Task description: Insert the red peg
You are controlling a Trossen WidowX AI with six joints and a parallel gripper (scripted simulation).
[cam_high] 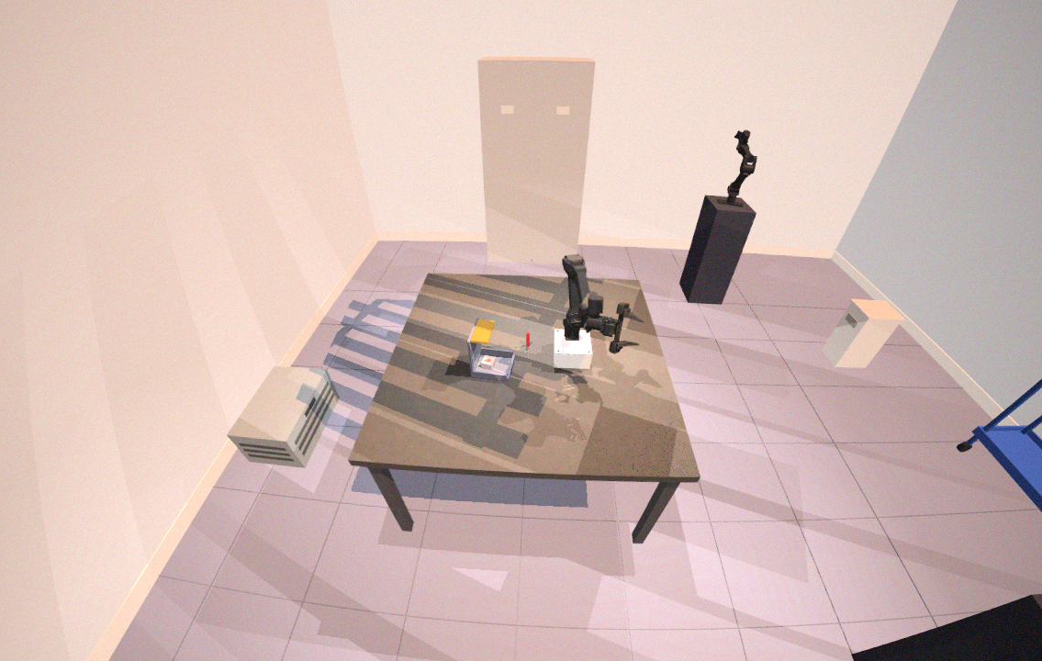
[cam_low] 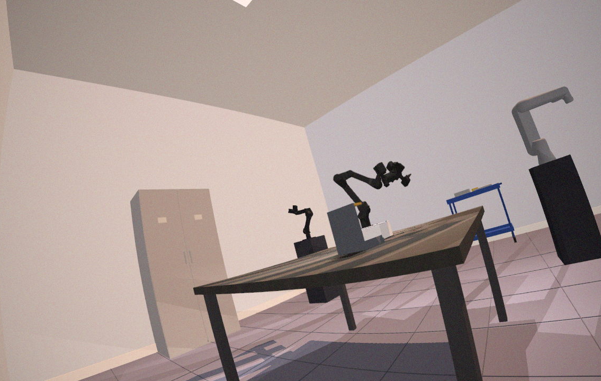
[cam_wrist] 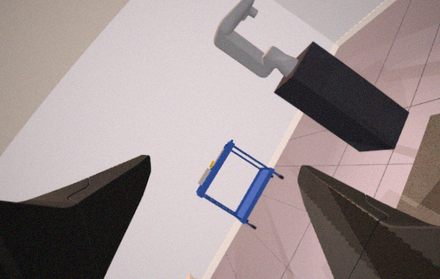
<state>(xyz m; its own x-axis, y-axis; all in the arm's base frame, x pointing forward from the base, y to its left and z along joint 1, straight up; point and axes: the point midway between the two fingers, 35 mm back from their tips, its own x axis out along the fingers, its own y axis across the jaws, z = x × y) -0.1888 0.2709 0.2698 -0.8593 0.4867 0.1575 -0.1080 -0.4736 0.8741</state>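
The red peg is 420 mm ahead of my gripper tip, 330 mm below it and 310 mm to the right of it. Round my gripper tip: yellow roof: 610 mm ahead, 160 mm to the right, 160 mm below; then grey back wall: 650 mm ahead, 260 mm below, 160 mm to the right.
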